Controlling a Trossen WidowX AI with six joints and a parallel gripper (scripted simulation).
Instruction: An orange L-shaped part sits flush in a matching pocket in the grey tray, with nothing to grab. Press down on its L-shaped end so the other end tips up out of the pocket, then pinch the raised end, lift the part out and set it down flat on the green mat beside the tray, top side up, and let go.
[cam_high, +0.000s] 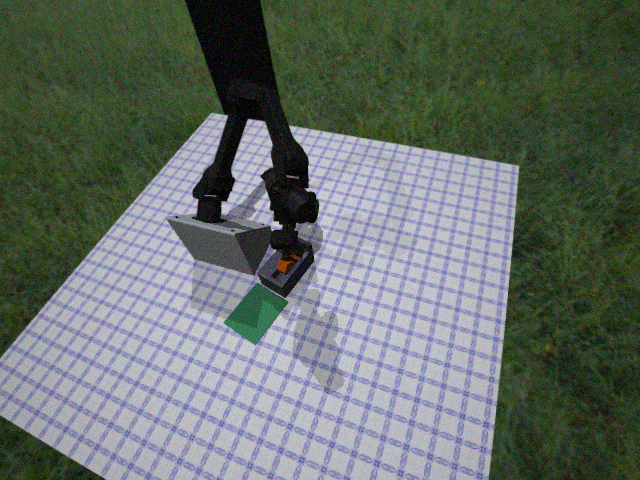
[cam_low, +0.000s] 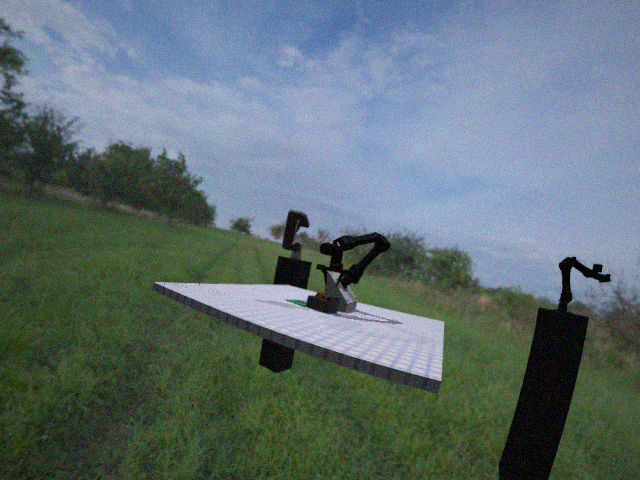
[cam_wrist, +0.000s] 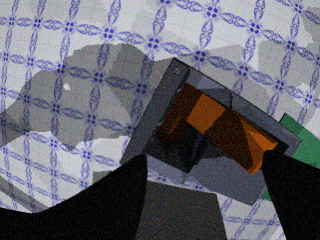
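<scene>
The orange L-shaped part is 10 cm below my gripper tip, 2 cm to the right of it and 1 cm behind it. From my gripper tip the other things lie so: green mat: 19 cm to the right, 16 cm below, 3 cm behind.
</scene>
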